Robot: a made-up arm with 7 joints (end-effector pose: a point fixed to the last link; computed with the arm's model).
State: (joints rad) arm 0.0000 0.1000 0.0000 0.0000 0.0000 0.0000 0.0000
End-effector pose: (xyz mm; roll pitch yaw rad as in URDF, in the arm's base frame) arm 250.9 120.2 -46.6 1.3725 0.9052 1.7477
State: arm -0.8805 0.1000 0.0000 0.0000 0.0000 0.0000 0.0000
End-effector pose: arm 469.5 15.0 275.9 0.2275 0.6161 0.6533
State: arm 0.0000 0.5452 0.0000 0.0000 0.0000 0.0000 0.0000
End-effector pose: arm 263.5 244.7 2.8 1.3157 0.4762 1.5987
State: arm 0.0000 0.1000 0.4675 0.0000 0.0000 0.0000 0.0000
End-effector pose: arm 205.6 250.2 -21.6 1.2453 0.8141 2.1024
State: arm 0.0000 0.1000 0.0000 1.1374 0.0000 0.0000 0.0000
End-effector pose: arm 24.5 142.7 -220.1 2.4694 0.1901 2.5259
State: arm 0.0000 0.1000 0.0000 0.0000 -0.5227 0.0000 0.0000
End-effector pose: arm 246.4 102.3 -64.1 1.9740 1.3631 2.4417
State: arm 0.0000 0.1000 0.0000 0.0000 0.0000 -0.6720 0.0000
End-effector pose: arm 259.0 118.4 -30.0 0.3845 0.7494 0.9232
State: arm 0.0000 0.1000 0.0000 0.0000 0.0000 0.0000 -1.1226
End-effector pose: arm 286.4 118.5 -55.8 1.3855 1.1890 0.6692
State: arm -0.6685 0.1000 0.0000 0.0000 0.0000 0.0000 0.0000
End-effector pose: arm 445.8 42.7 182.6 0.4195 0.7569 0.8323
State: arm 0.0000 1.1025 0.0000 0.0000 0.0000 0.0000 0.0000
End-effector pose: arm 295.8 350.3 128.9 1.3376 -0.0629 1.4620
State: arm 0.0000 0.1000 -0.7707 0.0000 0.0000 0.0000 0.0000
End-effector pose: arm 190.5 -98.5 -53.8 1.4552 1.1004 1.0722
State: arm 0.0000 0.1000 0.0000 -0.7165 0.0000 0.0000 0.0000
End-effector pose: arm 248.3 102.2 138.8 0.3366 0.7229 0.8867
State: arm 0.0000 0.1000 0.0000 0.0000 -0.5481 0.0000 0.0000
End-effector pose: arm 246.3 101.2 -64.7 2.0726 1.3780 2.5447
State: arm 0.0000 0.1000 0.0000 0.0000 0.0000 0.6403 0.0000
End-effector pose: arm 235.0 121.4 -54.5 2.1359 0.5789 2.3483
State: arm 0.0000 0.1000 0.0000 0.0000 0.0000 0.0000 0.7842
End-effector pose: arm 234.7 99.6 -44.6 1.1428 0.7711 2.3348
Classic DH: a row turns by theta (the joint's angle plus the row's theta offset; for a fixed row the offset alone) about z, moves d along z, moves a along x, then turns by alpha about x. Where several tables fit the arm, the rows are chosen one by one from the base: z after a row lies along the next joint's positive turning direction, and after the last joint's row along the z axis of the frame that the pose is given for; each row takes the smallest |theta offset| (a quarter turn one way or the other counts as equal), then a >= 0, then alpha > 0; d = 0 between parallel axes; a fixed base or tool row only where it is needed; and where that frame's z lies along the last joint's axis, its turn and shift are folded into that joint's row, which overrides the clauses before.
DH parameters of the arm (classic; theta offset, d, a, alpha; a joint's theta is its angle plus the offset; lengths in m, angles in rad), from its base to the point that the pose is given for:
base (fixed): -0.071 0.3372 -0.0007 -1.3004
joint 1: -1.3111 0.0647 -0.028 -1.5708
joint 2: 1.2915 0.0394 0.02 1.5708
joint 3: 1.5708 -0.2787 0.0349 -1.5708
joint 4: -1.5708 0 0.0033 -1.5708
joint 5: 0 0.2402 -0.0142 1.5708
joint 6: 1.5708 0.01 0.0412 1.5708
joint 7: -1.1834 -0.013 -0.0342 -1.2496
tool (fixed): 2.0413 -0.0046 0 0

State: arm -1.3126 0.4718 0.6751 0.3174 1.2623 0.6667 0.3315
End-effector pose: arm 407.2 259.8 457.1 0.5285 0.3965 2.7324
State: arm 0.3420 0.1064 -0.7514 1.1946 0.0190 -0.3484 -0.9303
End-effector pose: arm -175.5 51.6 -232.3 -2.4453 0.7435 2.4405
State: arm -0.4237 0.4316 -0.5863 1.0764 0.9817 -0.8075 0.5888
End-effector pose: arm 293.1 160.3 -126.5 1.3743 0.0086 0.7112
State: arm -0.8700 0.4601 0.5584 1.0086 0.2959 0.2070 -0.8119
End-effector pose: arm 456.1 324.4 76.1 1.9851 0.9325 1.9636
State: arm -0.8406 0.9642 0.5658 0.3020 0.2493 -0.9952 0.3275
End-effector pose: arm 355.3 380.5 424.9 -0.4578 -0.3899 1.4629
